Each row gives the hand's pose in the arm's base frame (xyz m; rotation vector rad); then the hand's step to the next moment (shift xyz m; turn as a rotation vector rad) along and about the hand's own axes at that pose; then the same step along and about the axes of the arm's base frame.
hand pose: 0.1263 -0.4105 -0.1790 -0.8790 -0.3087 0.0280
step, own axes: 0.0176 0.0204 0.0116 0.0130 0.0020 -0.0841
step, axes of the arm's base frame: 0.0157 0.0244 -0.0041 0.0359 -0.0601 -0.0484
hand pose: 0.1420 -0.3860 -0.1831 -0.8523 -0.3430 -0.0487
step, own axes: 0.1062 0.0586 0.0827 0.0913 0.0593 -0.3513
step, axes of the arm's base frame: 0.0878 0.1103 0.0410 0.1942 -0.2139 -0.2276
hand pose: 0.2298 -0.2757 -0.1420 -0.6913 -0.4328 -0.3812
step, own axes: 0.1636 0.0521 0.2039 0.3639 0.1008 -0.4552
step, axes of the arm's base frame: 0.1110 0.1439 0.1950 0.4703 -0.3074 -0.1848
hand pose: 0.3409 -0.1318 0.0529 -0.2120 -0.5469 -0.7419
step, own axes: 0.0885 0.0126 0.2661 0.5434 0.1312 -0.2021
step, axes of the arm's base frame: -0.0431 0.0560 0.2717 0.4998 -0.2963 0.1255
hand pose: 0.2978 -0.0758 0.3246 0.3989 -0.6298 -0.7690
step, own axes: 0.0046 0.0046 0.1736 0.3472 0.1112 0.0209
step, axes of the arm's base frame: -0.1089 -0.0190 0.1340 0.2352 -0.1873 0.2073
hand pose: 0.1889 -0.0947 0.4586 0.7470 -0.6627 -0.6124
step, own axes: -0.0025 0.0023 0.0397 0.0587 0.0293 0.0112
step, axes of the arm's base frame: -0.0298 -0.0130 0.0230 0.0369 -0.0286 0.0474
